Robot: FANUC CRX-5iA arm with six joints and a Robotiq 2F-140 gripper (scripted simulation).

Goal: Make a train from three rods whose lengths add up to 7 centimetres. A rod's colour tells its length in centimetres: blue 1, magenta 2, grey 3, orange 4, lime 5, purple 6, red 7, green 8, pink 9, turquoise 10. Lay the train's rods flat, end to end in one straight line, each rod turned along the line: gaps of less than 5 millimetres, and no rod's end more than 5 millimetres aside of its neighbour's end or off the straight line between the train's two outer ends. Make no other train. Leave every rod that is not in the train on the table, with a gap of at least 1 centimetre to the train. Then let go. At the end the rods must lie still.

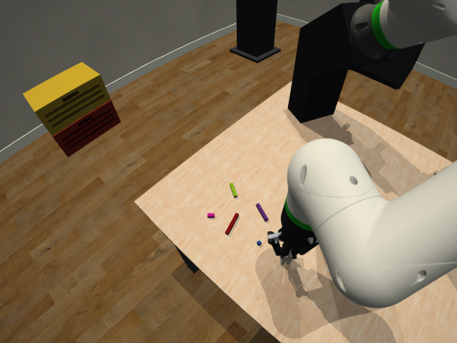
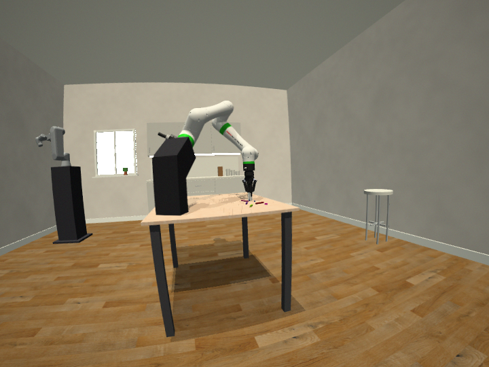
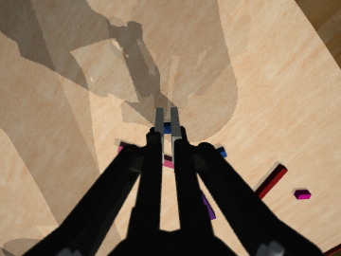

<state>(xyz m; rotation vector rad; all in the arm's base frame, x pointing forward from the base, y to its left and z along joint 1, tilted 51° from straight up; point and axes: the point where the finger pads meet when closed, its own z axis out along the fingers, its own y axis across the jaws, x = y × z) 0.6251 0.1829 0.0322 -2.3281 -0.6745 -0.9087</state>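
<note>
The blue cube lies 10 mm ahead of my hand, 80 mm to the right of it and 30 mm below it. The rest, counted from my hand: red rod 20 mm ahead, 180 mm to the right, 30 mm below; pink rod 50 mm behind, 20 mm to the right, 30 mm below; purple rod 70 mm behind, 140 mm to the right, 30 mm below.
</note>
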